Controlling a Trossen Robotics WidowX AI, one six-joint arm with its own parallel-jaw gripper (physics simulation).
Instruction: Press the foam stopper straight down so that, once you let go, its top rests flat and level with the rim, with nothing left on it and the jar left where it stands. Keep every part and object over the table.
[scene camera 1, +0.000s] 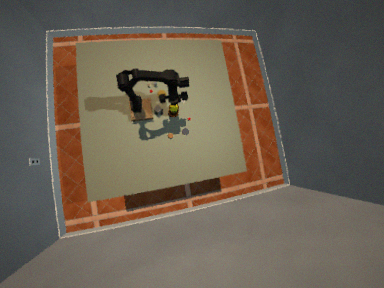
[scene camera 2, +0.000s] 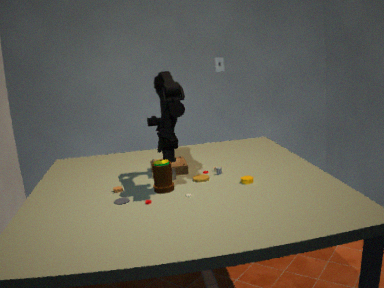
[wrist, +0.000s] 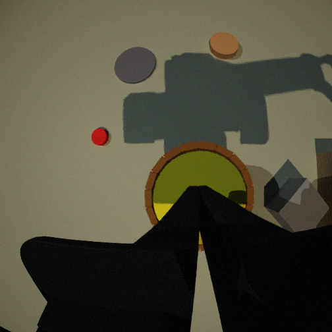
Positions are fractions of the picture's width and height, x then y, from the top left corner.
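Observation:
Looking through the wrist view, I see a grey disc (wrist: 0.40, 0.20) and a brown jar (wrist: 0.60, 0.44). My gripper (wrist: 0.59, 0.59) is in that view too, and so is a grey block (wrist: 0.89, 0.62).

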